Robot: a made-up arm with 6 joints.
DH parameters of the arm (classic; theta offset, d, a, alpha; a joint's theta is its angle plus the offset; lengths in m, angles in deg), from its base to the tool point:
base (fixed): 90 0.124 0 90
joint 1: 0 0.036 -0.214 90
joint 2: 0 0.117 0.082 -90
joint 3: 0 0.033 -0.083 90
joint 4: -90 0.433 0.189 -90
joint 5: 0 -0.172 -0.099 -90
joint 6: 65.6 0 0.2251 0
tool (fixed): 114.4 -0.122 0 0
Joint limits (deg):
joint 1: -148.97..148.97
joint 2: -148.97..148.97
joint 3: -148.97..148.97
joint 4: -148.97..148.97
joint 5: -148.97..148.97
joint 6: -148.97..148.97
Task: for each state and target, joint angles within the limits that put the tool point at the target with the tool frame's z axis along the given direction. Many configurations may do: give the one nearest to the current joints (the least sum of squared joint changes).
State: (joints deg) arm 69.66 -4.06 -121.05 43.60 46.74 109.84
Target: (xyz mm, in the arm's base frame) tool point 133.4 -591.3 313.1 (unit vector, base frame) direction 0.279 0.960 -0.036
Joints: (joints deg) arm 56.63 3.52 -148.97 3.94 14.38 92.64
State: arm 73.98 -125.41 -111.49 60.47 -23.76 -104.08
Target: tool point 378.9 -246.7 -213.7 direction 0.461 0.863 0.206
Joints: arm 109.85 -116.51 -139.48 70.94 -64.47 -66.20
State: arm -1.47 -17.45 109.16 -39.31 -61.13 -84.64
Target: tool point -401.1 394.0 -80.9 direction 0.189 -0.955 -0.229
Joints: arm 17.07 -17.88 86.69 1.87 -6.96 -87.44
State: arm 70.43 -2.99 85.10 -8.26 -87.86 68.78
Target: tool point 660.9 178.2 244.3 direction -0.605 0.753 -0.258
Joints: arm 83.21 34.91 123.96 -43.15 -33.30 41.54
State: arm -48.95 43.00 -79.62 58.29 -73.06 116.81
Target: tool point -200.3 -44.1 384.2 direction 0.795 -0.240 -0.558
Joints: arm -43.77 102.47 -97.09 51.36 -37.38 138.07
